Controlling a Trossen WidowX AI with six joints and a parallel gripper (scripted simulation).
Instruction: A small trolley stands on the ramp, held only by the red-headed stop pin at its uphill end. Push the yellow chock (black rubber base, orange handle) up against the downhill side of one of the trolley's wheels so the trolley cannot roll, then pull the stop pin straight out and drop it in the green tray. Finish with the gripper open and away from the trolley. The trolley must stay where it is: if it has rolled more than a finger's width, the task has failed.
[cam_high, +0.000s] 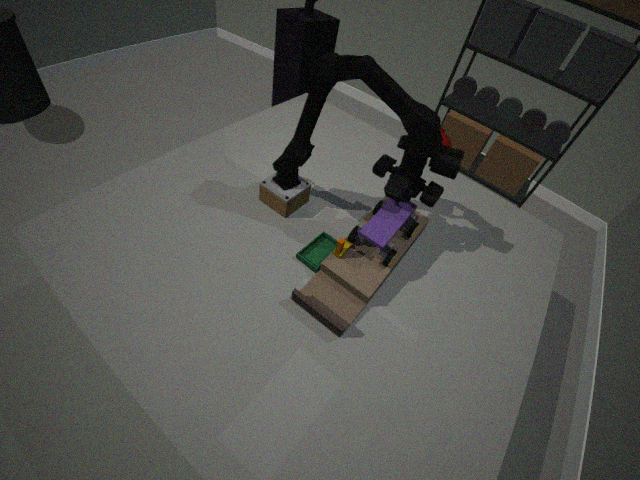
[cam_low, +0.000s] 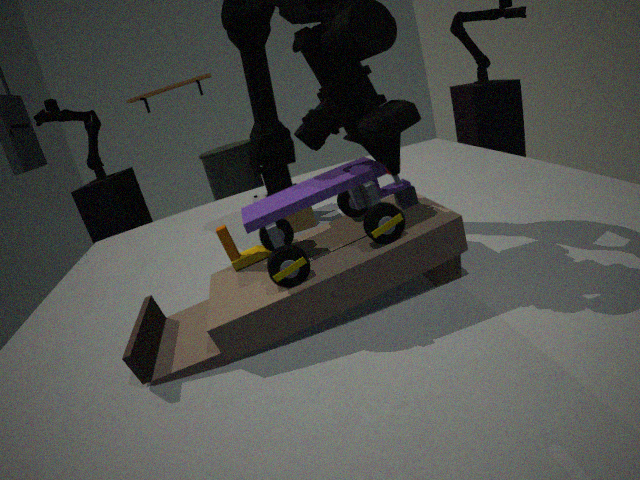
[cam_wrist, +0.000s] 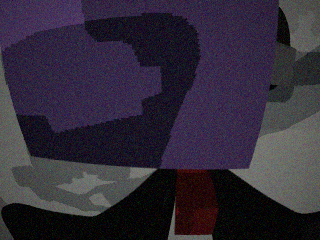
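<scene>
Right now my gripper tip is 240 mm to the left of the green tray, 150 mm above it and 50 mm past it. Round my gripper tip: red-headed stop pin: right at my gripper tip; then trolley: 110 mm to the right, 40 mm ahead, 30 mm below; then brown ramp: 110 mm to the right, 90 mm below, 40 mm ahead.
</scene>
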